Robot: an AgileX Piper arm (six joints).
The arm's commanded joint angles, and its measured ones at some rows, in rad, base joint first. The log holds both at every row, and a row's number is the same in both.
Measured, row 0:
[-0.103 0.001 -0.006 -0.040 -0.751 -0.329]
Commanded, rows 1 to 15:
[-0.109 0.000 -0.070 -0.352 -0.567 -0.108]
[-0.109 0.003 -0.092 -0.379 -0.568 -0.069]
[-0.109 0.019 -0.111 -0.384 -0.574 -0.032]
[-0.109 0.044 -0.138 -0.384 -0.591 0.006]
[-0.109 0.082 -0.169 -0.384 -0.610 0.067]
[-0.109 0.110 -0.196 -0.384 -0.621 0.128]
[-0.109 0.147 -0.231 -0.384 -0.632 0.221]
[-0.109 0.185 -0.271 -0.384 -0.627 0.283]
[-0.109 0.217 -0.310 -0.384 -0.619 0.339]
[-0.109 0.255 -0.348 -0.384 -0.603 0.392]
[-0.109 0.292 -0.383 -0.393 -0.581 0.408]
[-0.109 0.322 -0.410 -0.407 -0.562 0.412]
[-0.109 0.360 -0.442 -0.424 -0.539 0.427]
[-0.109 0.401 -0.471 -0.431 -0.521 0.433]
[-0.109 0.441 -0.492 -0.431 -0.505 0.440]
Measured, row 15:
[-0.103 0.311 -0.393 -0.393 -0.583 0.374]
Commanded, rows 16 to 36:
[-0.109 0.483 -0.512 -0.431 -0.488 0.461]
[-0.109 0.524 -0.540 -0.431 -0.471 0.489]
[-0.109 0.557 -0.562 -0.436 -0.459 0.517]
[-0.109 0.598 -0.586 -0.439 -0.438 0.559]
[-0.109 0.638 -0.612 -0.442 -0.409 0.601]
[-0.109 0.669 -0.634 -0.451 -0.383 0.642]
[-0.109 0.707 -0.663 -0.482 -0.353 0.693]
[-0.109 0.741 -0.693 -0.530 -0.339 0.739]
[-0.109 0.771 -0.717 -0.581 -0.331 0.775]
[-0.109 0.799 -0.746 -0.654 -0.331 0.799]
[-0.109 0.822 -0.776 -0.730 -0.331 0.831]
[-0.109 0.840 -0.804 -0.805 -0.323 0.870]
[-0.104 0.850 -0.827 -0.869 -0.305 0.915]
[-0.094 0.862 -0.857 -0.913 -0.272 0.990]
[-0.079 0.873 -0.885 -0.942 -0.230 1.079]
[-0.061 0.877 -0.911 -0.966 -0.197 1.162]
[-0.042 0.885 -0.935 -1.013 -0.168 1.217]
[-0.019 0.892 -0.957 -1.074 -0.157 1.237]
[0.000 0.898 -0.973 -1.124 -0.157 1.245]
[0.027 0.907 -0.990 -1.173 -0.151 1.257]
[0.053 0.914 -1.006 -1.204 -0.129 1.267]
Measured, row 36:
[-0.028 0.887 -0.941 -1.014 -0.177 1.174]
